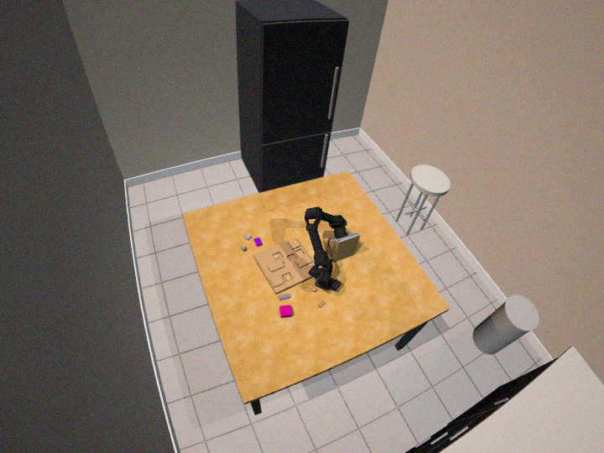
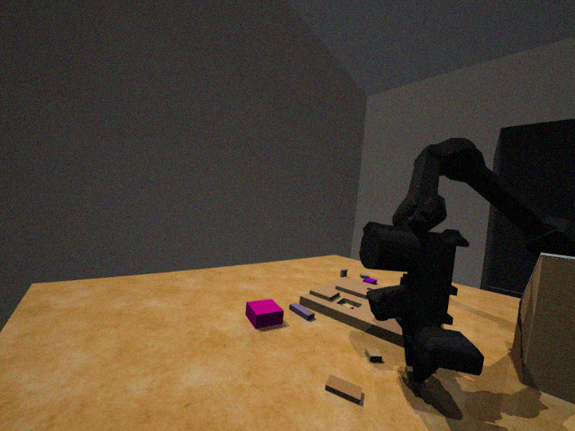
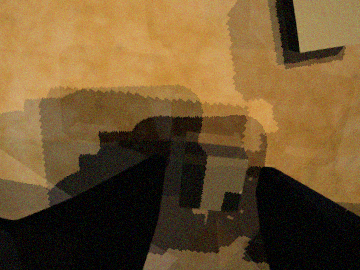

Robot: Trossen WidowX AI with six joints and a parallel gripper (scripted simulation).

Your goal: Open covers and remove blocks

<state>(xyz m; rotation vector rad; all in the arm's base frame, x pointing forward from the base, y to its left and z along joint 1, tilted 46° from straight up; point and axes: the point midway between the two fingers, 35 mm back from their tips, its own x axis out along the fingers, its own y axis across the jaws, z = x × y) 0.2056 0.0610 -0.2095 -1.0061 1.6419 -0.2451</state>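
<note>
Right now the lavender block is 24 cm ahead of my gripper tip and 1 cm to the right of it. Also, from my gripper tip: purple block (43 cm to the right, 24 cm ahead); then magenta block (27 cm ahead, 7 cm to the left, 1 cm above).
</note>
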